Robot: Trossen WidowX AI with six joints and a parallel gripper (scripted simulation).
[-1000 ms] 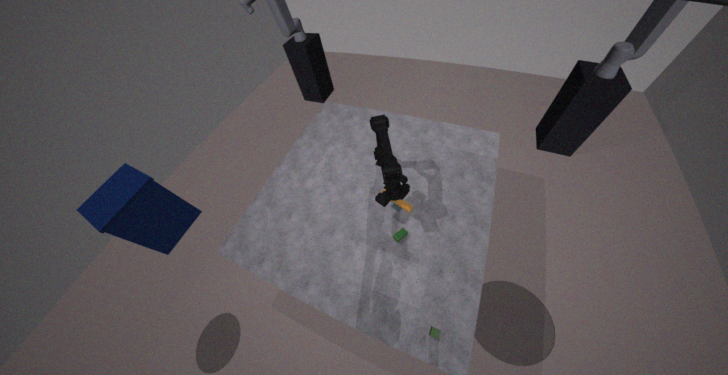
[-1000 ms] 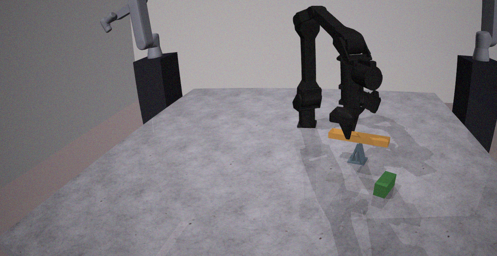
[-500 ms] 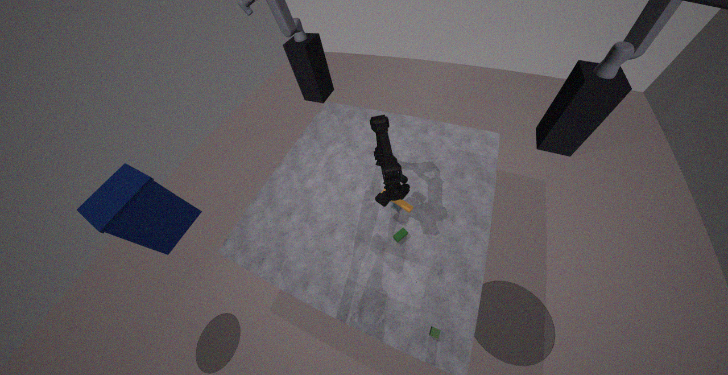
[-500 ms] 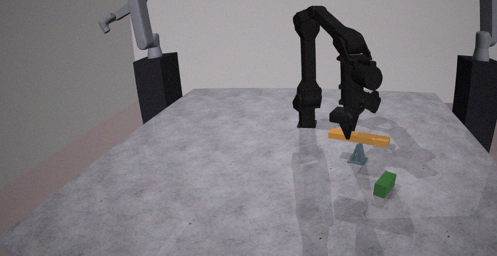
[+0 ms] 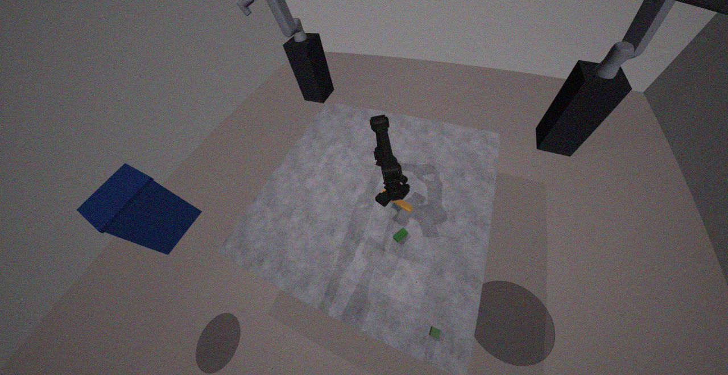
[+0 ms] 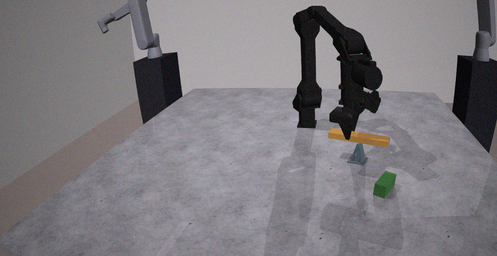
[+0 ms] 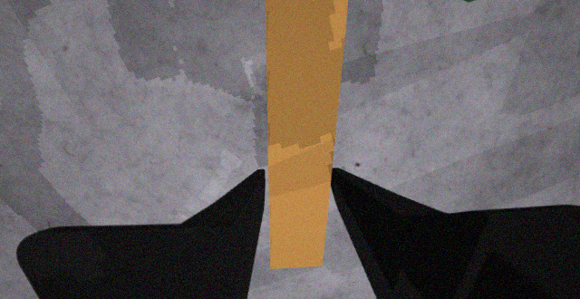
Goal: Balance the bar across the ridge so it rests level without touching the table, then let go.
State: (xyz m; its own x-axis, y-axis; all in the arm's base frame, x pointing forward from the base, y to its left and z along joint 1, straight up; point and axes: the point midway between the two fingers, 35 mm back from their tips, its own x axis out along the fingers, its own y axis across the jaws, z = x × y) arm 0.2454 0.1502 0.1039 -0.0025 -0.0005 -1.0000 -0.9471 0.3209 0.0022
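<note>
Right now the orange bar is 10 mm ahead of my gripper tip and 30 mm to the left of it. Also, from my gripper tip: green block 160 mm ahead, 100 mm to the left, 50 mm below.
</note>
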